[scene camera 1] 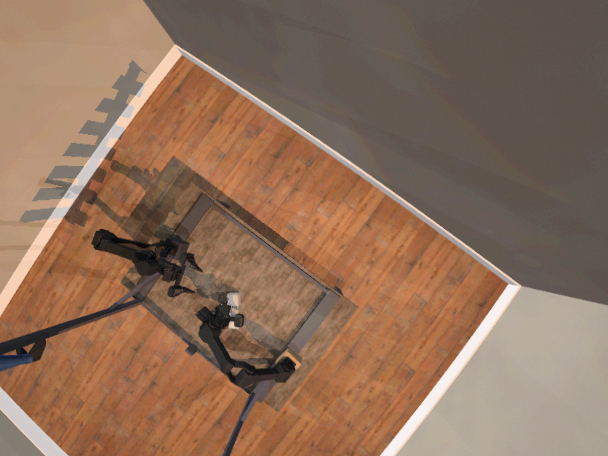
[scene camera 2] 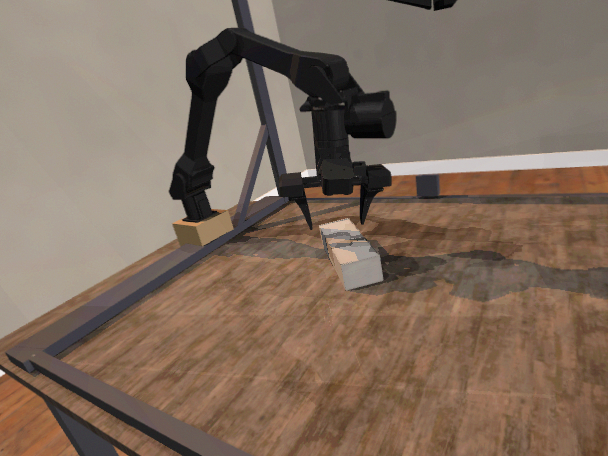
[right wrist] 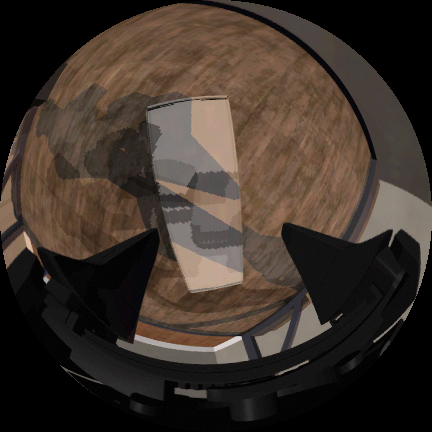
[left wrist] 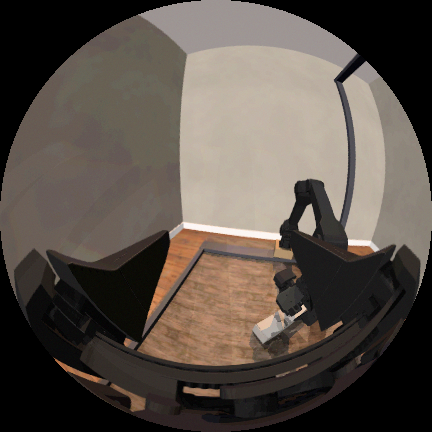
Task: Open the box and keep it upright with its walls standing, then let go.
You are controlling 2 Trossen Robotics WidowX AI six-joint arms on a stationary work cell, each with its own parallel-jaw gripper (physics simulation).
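Where they show: left gripper, fingertip midpoint: (scene camera 1: 198, 282) (left wrist: 232, 236); right gripper, fingertip midpoint: (scene camera 1: 233, 314) (scene camera 2: 336, 226) (right wrist: 222, 232); left arm's base at its link origin: (scene camera 1: 171, 248); right arm's base at its link origin: (scene camera 1: 288, 364) (scene camera 2: 200, 216) (left wrist: 284, 244).
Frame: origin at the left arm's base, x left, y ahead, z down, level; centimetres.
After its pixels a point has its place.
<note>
The box (scene camera 1: 233, 299) {y 42.7, x -13.8, z 3.4 cm} (scene camera 2: 363, 272) {y 40.9, x -11.5, z 5.5 cm} (left wrist: 269, 328) {y 41.5, x -14.2, z 3.3 cm} (right wrist: 212, 150) {y 44.3, x -15.2, z 3.2 cm} is a long white carton lying on the table, its broad top face closed. Shadows fall across it. My right gripper (scene camera 2: 336, 226) {y 46.1, x -20.3, z 0.8 cm} (right wrist: 222, 232) {y 46.1, x -20.3, z 0.8 cm} is open and empty, pointing down just above the far end of the box in scene camera 2, with its fingertips apart on either side. In scene camera 1 the right arm hides part of the box. My left gripper (scene camera 1: 197, 281) {y 35.1, x 0.0, z -31.7 cm} (left wrist: 232, 236) {y 35.1, x 0.0, z -31.7 cm} is open and empty, up and away from the box, toward the upper left of it in scene camera 1.
The wooden table (scene camera 1: 270, 280) {y 57.8, x 2.6, z 7.9 cm} (scene camera 2: 250, 350) {y 55.0, x 4.0, z 7.9 cm} (left wrist: 215, 300) {y 57.2, x 1.2, z 7.9 cm} (right wrist: 300, 125) {y 55.1, x -6.1, z 7.9 cm} has a raised dark metal frame (scene camera 2: 125, 280) {y 91.0, x -13.4, z 5.8 cm} along its edges. The right arm's tan base block (scene camera 2: 205, 230) {y 79.8, x -29.9, z 2.8 cm} sits on that frame. Slanted frame posts rise beside it.
</note>
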